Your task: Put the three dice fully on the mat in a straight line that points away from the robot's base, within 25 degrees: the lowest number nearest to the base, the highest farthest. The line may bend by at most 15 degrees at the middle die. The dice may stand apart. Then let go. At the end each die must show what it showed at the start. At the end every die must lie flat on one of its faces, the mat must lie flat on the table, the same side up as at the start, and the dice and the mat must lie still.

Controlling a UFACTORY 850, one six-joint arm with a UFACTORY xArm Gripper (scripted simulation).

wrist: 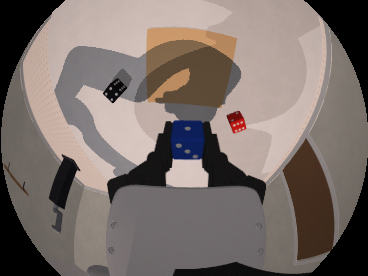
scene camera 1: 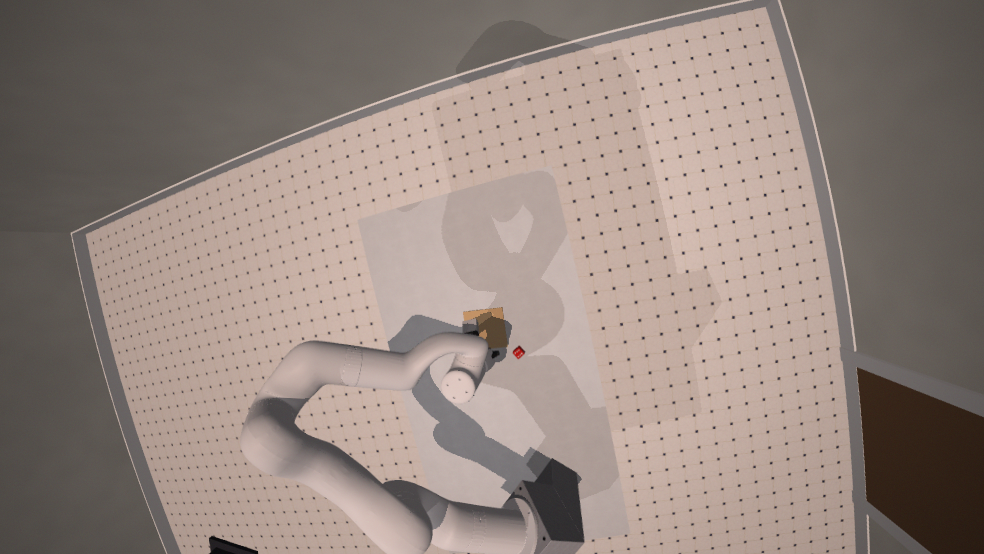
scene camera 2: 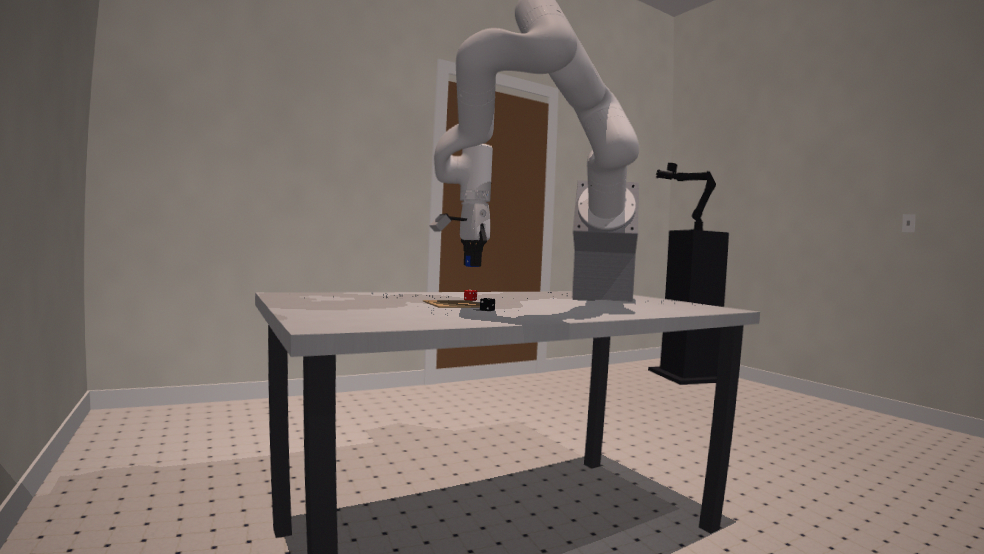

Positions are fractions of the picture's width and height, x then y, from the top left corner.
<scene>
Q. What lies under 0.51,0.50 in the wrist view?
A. A blue die.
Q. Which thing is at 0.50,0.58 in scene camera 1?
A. A tan mat.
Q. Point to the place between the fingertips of the gripper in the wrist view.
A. At 0.51,0.48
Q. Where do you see a tan mat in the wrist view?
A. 0.50,0.24
</scene>
